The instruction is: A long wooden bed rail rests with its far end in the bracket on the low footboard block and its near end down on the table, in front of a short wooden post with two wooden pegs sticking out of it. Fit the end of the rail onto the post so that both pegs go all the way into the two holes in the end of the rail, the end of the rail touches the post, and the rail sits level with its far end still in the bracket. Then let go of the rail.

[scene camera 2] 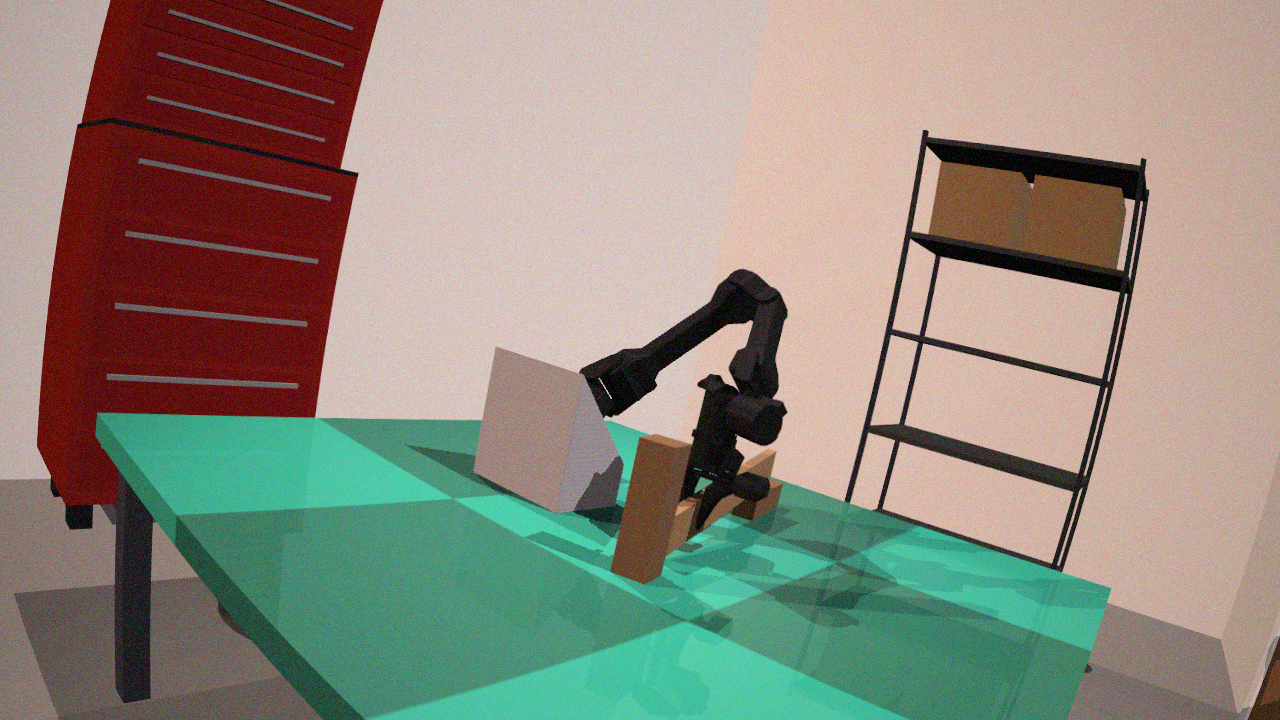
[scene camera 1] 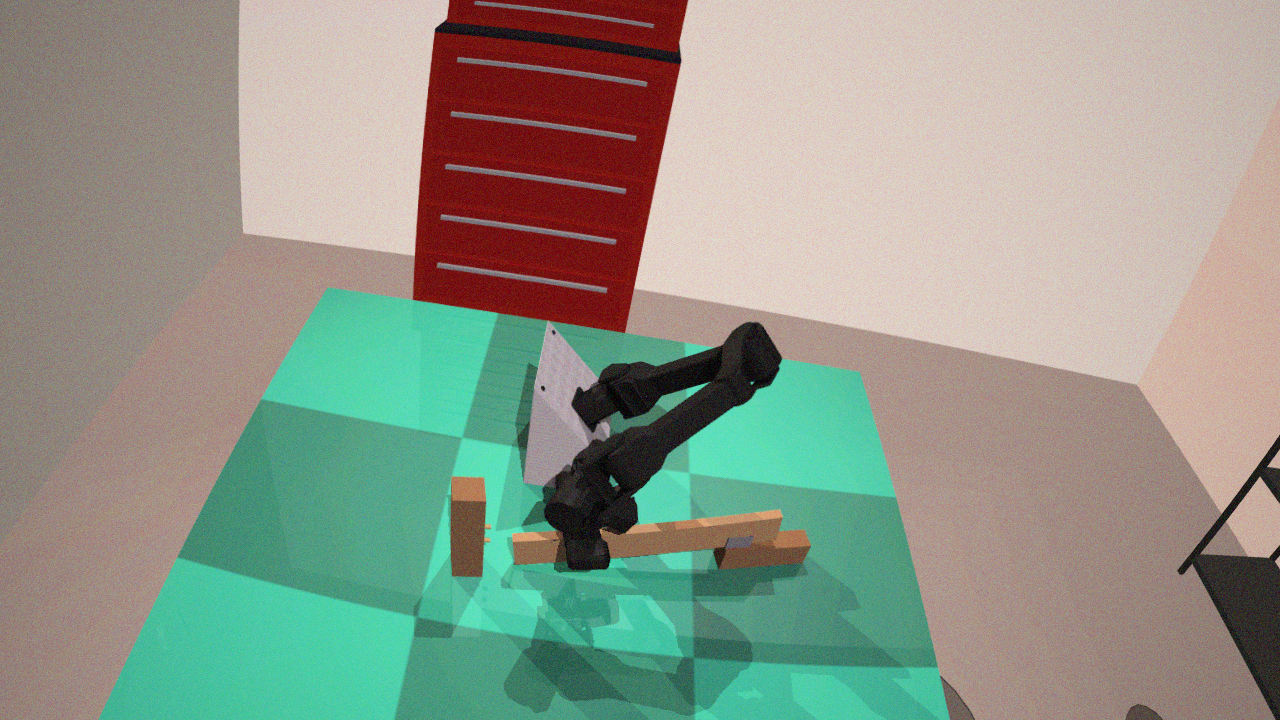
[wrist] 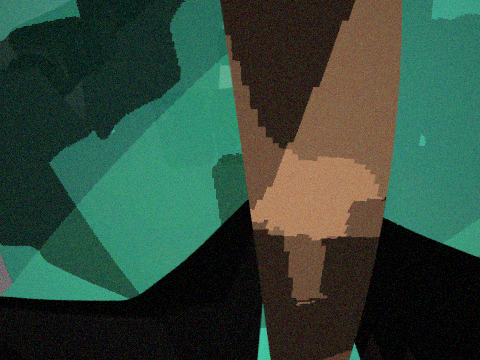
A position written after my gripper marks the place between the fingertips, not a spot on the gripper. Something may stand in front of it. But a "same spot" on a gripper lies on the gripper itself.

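In scene camera 2 I see my gripper and a wooden bed rail. My gripper shows in scene camera 1 too, and the wooden bed rail is there in scene camera 1 (666,537). My gripper appears in the wrist view (288,208), and the wooden bed rail is in the wrist view as well. On my gripper, (scene camera 1: 567,537) and (scene camera 2: 712,490) are the same spot. On the wooden bed rail, (scene camera 2: 708,487) and (wrist: 316,96) are likewise the same spot.
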